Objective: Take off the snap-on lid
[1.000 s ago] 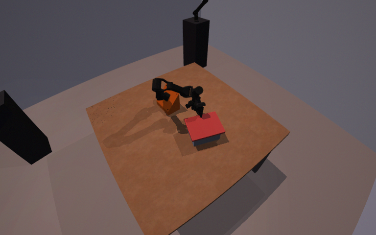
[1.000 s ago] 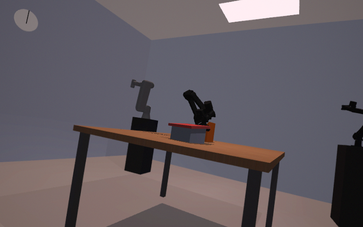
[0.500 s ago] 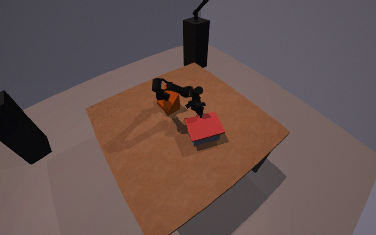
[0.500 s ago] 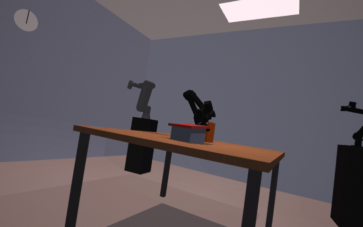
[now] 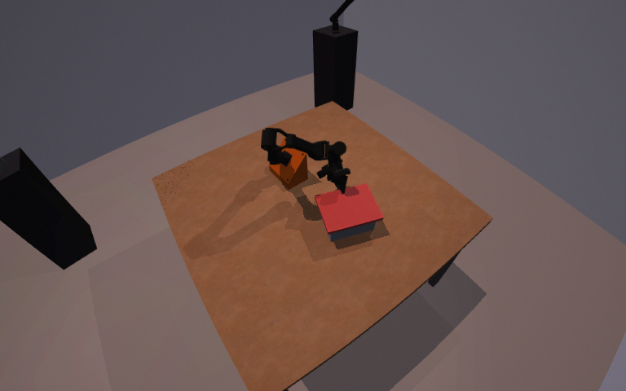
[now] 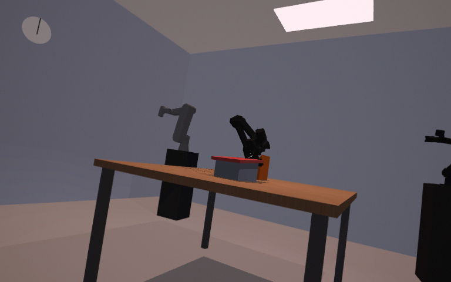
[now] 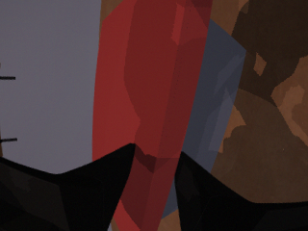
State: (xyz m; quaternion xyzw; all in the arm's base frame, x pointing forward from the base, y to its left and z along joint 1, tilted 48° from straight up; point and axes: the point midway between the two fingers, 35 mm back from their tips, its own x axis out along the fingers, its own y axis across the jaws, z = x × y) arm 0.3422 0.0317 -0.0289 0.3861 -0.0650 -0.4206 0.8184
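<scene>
The red lid is 70 mm ahead of my gripper tip and 30 mm to the right of it. Also, from my gripper tip: grey-blue storage box (70 mm ahead, 30 mm to the right, 60 mm below).
</scene>
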